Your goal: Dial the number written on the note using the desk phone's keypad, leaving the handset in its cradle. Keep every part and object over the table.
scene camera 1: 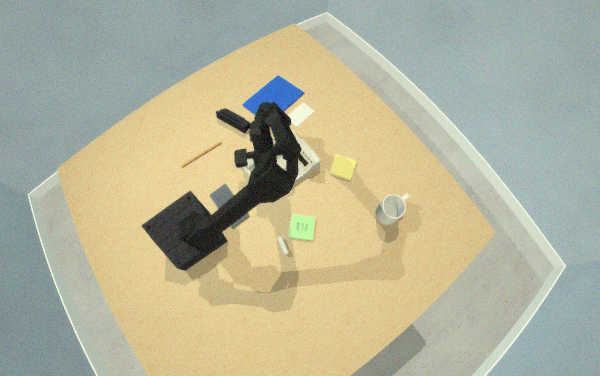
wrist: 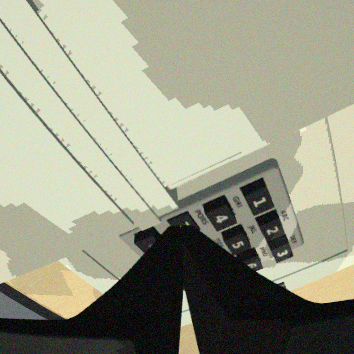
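Seen in the pictures: gripper, fingertip midpoint: (wrist: 180, 236); arm's base, origin of the base link: (scene camera 1: 192, 225).
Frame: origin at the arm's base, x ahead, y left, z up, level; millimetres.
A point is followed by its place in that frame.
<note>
The pale desk phone (scene camera 1: 311, 169) {x 418, y -37, z -117 mm} (wrist: 190, 140) lies under the arm, which hides much of it in the scene view. In the wrist view its grey keypad (wrist: 290, 202) {x 334, y 34, z -108 mm} shows the 1 key (wrist: 258, 197) {x 324, y 47, z -103 mm}, 2 key (wrist: 272, 228) {x 324, y 30, z -103 mm}, 3 key (wrist: 283, 252) {x 324, y 13, z -103 mm}, 4 key (wrist: 220, 214) {x 311, y 47, z -103 mm} and 5 key (wrist: 237, 243) {x 311, y 30, z -103 mm}. My gripper (wrist: 180, 236) {x 293, y 42, z -106 mm} is shut and empty, its tips overlapping the lower part of the 7 key (wrist: 180, 219) {x 297, y 49, z -107 mm}; contact cannot be told. The 8 key is hidden. A green note (scene camera 1: 302, 227) {x 273, y -173, z -124 mm} bears writing too small to read. I cannot make out the handset clearly.
A yellow pad (scene camera 1: 343, 167) {x 512, y -95, z -124 mm} and a white mug (scene camera 1: 390, 210) {x 541, y -313, z -126 mm} are right of the phone. A blue folder (scene camera 1: 275, 94) {x 513, y 302, z -126 mm}, white card (scene camera 1: 301, 114) {x 536, y 167, z -132 mm} and black ridged object (scene camera 1: 233, 120) {x 312, y 282, z -97 mm} lie behind it. A pencil (scene camera 1: 201, 154) {x 147, y 255, z -128 mm}, grey slab (scene camera 1: 223, 195) {x 130, y 71, z -125 mm} and small white block (scene camera 1: 283, 245) {x 189, y -184, z -113 mm} also lie on the table (scene camera 1: 350, 310) {x 224, y -479, z -133 mm}.
</note>
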